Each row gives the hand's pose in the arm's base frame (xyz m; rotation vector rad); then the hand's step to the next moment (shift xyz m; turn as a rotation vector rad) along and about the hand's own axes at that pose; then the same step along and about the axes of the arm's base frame.
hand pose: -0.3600 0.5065 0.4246 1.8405 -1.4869 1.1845
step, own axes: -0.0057 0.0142 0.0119 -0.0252 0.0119 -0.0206
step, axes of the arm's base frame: -0.0098 -0.0107 -0.0129 -0.0186 0.0263 -0.0128
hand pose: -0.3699 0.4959 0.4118 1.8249 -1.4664 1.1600
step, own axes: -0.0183 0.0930 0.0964 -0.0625 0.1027 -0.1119
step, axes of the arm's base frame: -0.0612 -0.0952 -0.0740 -0.1339 0.0947 -0.0098
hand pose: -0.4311 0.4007 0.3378 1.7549 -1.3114 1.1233
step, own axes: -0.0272 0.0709 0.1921 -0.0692 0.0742 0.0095
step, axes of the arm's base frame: -0.0248 -0.1779 -0.1020 -0.0777 -0.0018 -0.0659
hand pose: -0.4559 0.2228 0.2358 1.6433 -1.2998 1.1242
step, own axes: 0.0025 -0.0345 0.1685 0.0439 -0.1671 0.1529
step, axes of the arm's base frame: 0.0651 -0.1492 -0.0556 0.1960 -0.1207 -0.0158
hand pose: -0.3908 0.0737 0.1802 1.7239 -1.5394 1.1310
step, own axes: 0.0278 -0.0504 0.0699 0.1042 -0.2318 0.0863
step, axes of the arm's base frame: 0.0641 -0.0638 -0.0037 0.2435 -0.0828 0.0768
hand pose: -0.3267 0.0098 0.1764 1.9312 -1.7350 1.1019
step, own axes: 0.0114 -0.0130 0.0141 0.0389 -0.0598 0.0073
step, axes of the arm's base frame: 0.0165 -0.0149 0.0023 0.0575 -0.0195 0.0382
